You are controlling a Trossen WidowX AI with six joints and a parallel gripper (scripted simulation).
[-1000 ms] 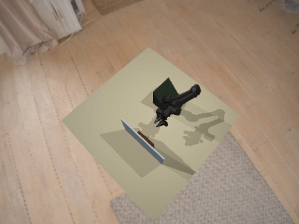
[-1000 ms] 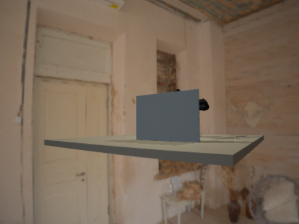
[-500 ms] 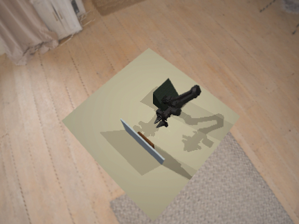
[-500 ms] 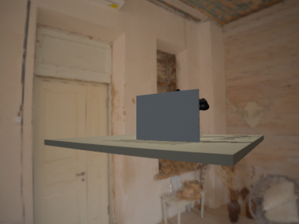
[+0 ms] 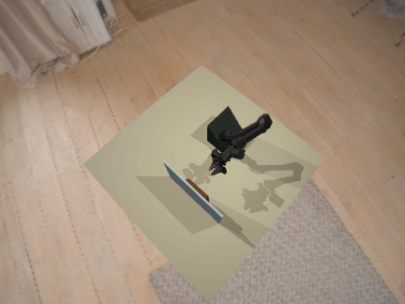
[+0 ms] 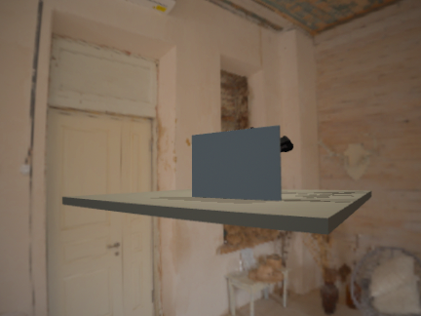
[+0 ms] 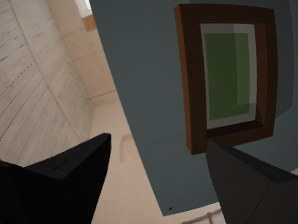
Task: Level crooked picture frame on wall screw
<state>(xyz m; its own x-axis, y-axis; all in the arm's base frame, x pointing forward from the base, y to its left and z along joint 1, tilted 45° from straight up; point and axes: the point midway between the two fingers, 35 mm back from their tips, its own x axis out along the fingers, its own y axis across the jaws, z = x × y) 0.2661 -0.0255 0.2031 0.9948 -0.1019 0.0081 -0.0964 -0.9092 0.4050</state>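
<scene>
Right now my gripper tip is 130 mm short of the picture frame and 100 mm above it. The rest, counted from my gripper tip: grey-blue wall panel: 140 mm ahead, 20 mm to the right, 110 mm below.
</scene>
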